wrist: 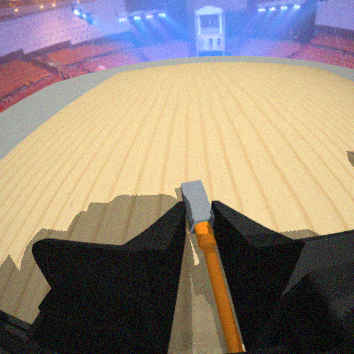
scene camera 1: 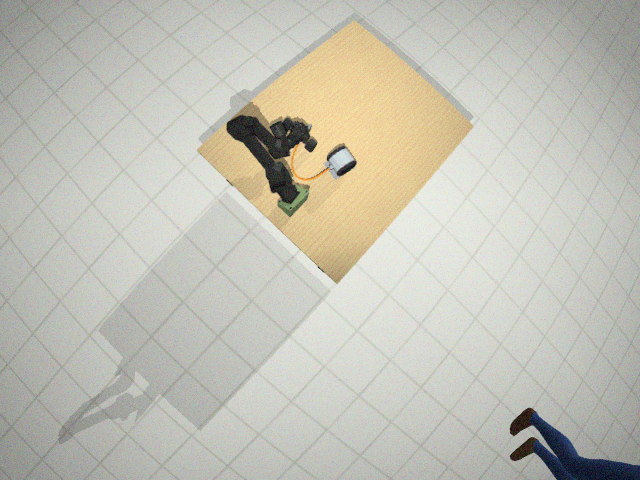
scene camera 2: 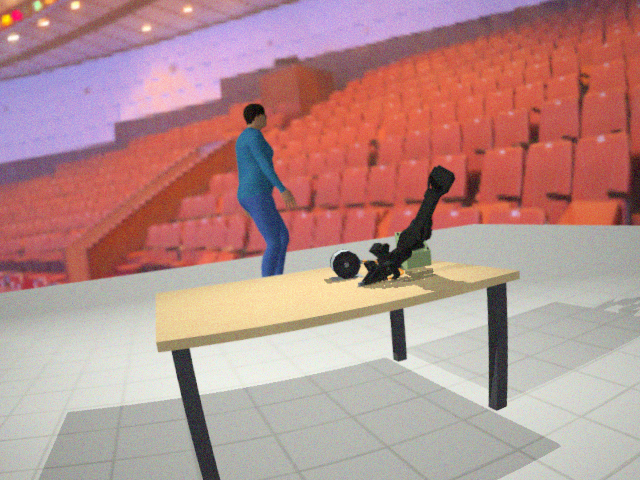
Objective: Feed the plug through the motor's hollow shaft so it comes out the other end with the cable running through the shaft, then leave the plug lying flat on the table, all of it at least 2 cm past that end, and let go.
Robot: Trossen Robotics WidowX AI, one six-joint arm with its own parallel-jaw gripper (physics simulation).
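Frame: origin at the arm's base, x ahead, y left, z up, level; metres.
Seen in the pictures: gripper, fingertip midpoint: (wrist: 197,207) (scene camera 1: 309,128) (scene camera 2: 362,283); arm's base, origin of the base link: (scene camera 1: 290,197).
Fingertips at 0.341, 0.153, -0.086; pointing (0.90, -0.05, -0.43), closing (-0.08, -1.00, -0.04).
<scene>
Pixels of each thing's middle, then the offset from my fingertips to it, as dx, dy, dz. Level surfaces: height alone.
- motor, body centre: (scene camera 2: 345,264) (scene camera 1: 341,161) -0.062, -0.224, +0.044
- grey plug, body centre: (wrist: 195,205) +0.002, +0.001, +0.001
- wooden table, its level: dz -0.006
The motor (scene camera 1: 341,159) (scene camera 2: 345,264) has a silver body and dark end faces and rests on the table. A small central spot shows on the dark face in scene camera 2. The orange cable (scene camera 1: 305,179) (wrist: 220,295) curves from the motor's bracket side to the gripper. My gripper (scene camera 1: 308,128) (scene camera 2: 366,280) (wrist: 197,207) is low over the table, to one side of the motor, and shut on the grey plug (wrist: 196,196). The plug's front end sticks out beyond the fingertips, and the cable runs back between the fingers. Whether the plug touches the table is unclear.
The wooden table (scene camera 1: 382,103) (scene camera 2: 232,310) (wrist: 225,125) bears everything. The arm's green base block (scene camera 1: 293,202) (scene camera 2: 417,258) stands near one table edge, with the cable close by. A person (scene camera 2: 254,165) stands beyond the table.
</scene>
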